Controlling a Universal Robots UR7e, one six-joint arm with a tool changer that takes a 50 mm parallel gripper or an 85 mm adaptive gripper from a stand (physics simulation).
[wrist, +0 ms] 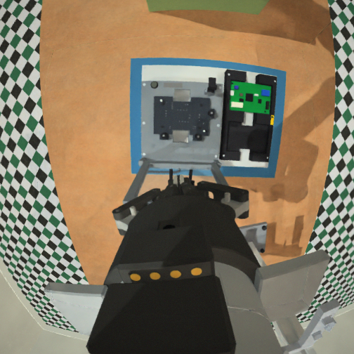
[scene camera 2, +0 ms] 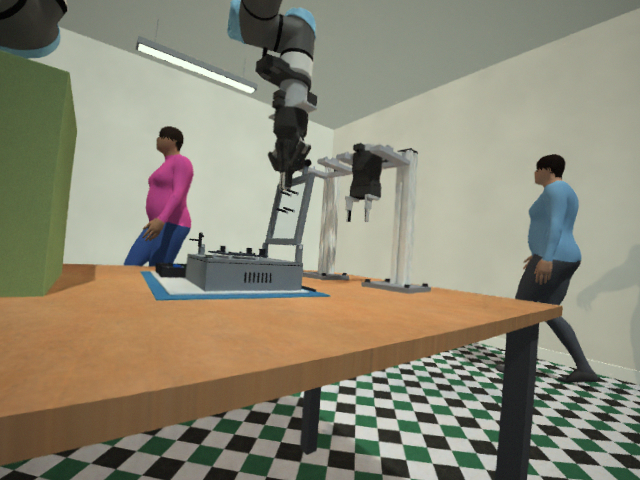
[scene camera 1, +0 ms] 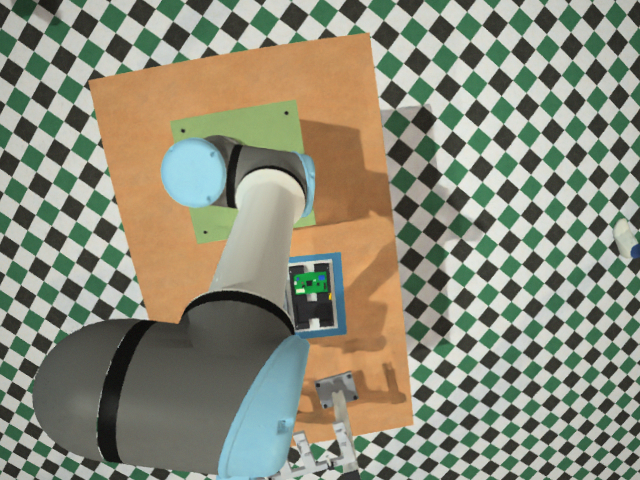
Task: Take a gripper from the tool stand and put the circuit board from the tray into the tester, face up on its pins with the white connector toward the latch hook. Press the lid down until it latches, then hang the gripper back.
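Frame: origin at the arm's base, x ahead, y left, z up, level; centimetres.
Where they show: end effector, tool point: (scene camera 2: 292, 106).
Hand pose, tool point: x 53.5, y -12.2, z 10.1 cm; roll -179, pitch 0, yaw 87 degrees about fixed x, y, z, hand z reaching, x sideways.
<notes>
Things, the pixels of their top centre, and the offset from my tool point. "pt": a spot on its surface instead. Level surfaces: height alone.
- green circuit board, middle of its top: (scene camera 1: 310, 283) dz -37.7, dx -11.5, dy +20.5 cm
- black tray, surface spot: (scene camera 1: 313, 312) pt dz -38.6, dx -1.2, dy +18.0 cm
- grey tester, surface spot: (scene camera 2: 253, 276) pt dz -37.3, dx -11.1, dy -6.2 cm
- blue-edged mat, its level: dz -40.3 cm
The green circuit board (scene camera 1: 311, 283) (wrist: 251, 97) lies in the upper compartment of the black tray (scene camera 1: 313, 312) (wrist: 247, 137), its white connector (wrist: 237, 105) at the lower left in the wrist view. The grey tester (scene camera 2: 253, 276) (wrist: 155, 146) stands beside the tray, its dark pin bed (wrist: 182, 115) bare. Its latch hook (scene camera 2: 200, 240) (wrist: 212, 86) is at the side away from the hinge. The lid (scene camera 2: 305, 206) (wrist: 137, 183) stands open, steeply raised. My adaptive gripper (scene camera 2: 285, 187) (wrist: 180, 187) is shut and holds nothing, close to the lid's upper end; contact is unclear. The arm hides it in scene camera 1.
The tool stand (scene camera 1: 336, 388) (scene camera 2: 408, 217) is behind the tester, with the parallel gripper (scene camera 2: 366, 175) hanging on it. A blue-edged mat (scene camera 1: 341, 294) (scene camera 2: 165, 297) (wrist: 136, 115) lies under tester and tray. The green pedestal (scene camera 1: 248, 124) (scene camera 2: 31, 175) carries the arm. Two people stand beyond the table.
</notes>
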